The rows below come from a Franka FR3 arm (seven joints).
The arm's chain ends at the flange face. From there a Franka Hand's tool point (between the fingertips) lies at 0.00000 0.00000 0.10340 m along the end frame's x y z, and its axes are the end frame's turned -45 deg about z.
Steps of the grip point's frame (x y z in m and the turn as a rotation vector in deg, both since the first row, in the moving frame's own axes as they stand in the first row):
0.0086, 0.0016, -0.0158, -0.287, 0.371, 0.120
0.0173, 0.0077, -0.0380, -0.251, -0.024, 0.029
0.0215, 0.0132, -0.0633, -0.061, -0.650, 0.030
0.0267, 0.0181, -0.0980, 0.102, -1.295, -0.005
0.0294, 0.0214, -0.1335, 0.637, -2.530, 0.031
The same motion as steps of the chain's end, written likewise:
0.0064, -0.0048, -0.0158, 0.059, 0.465, 0.120
0.0174, -0.0071, -0.0380, -0.194, 0.161, 0.029
0.0253, -0.0068, -0.0633, -0.503, -0.416, 0.030
0.0335, -0.0076, -0.0980, -0.844, -0.988, -0.005
0.0400, -0.0081, -0.1334, -1.339, -2.239, 0.031

